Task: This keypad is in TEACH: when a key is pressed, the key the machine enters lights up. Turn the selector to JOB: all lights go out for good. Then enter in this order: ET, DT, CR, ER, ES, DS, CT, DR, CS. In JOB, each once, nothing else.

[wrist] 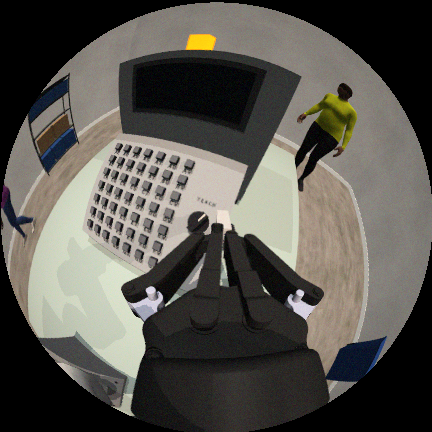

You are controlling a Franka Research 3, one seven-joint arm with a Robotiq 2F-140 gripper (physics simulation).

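Note:
The keypad (220, 175) is a light sloped panel with rows of small dark grey keys (154, 207). No key looks lit, and the key labels are too small to read surely. The selector (198, 221) is a round black knob to the right of the keys; its pale pointer line slants up and right, towards the printed word TEACH (206, 202). The word JOB does not show. My gripper (221, 218) is shut, with its tips just right of the selector in the view. A small pale block (223, 218) shows at the fingertips. The gripper hides part of the panel's lower right.
A dark upright housing with a black screen (195, 92) stands behind the keys. The pale green table (270, 200) lies around the keypad. A grey metal object (95, 382) is at the lower left. A person in yellow (336, 120), a rack (33, 132) and a blue object (356, 359) are beyond.

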